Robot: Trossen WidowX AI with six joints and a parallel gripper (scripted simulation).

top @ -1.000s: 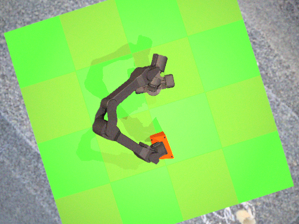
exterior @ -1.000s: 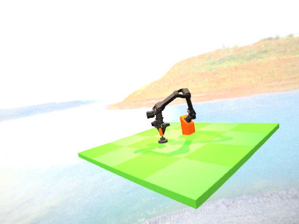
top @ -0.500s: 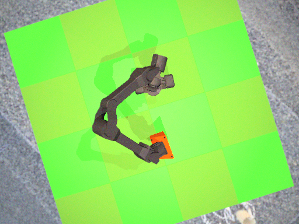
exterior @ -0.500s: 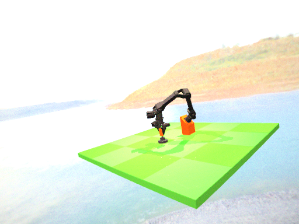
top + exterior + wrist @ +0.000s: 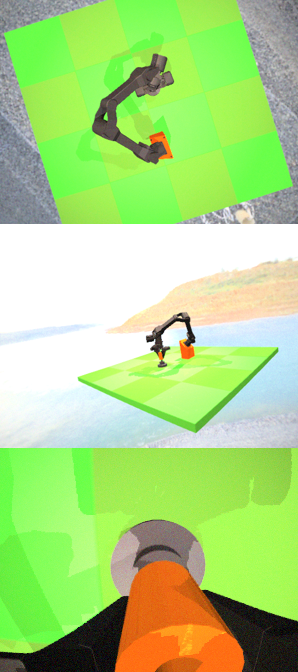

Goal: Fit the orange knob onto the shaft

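My gripper tip is 2 cm below the orange knob. Round my gripper tip: round grey pedestal: 4 cm below.
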